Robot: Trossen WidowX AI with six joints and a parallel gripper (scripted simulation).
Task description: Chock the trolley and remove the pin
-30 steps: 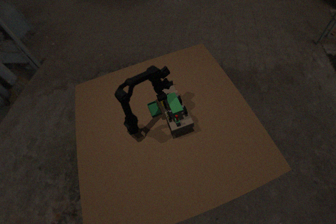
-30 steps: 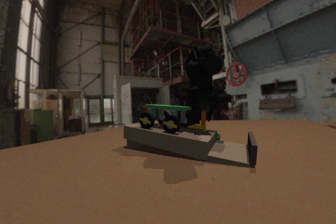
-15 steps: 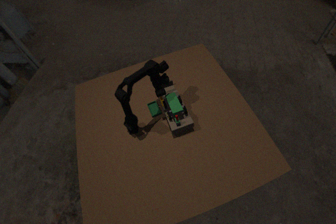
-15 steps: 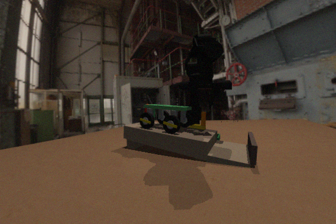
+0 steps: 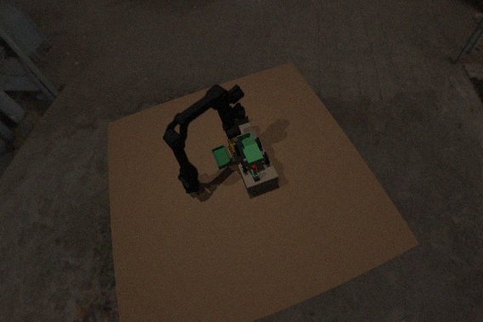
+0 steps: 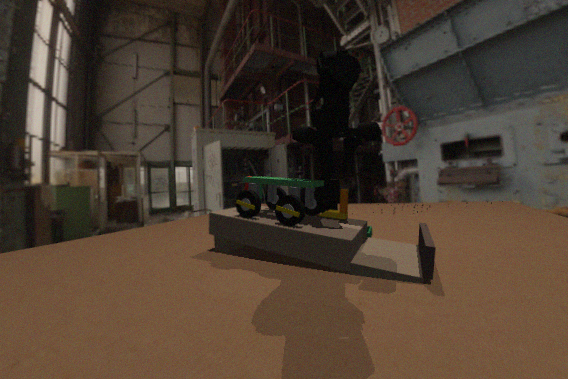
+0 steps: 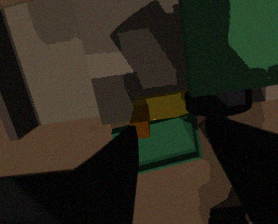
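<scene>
Right now my gripper tip is 5 cm short of the red-headed stop pin, 21 cm to the left of it and 3 cm above it. Also, from my gripper tip: yellow chock (1 cm behind, 1 cm to the right, 8 cm below); then green-decked trolley (6 cm ahead, 10 cm to the right, 5 cm below); then ramp (6 cm ahead, 9 cm to the right, 12 cm below).
</scene>
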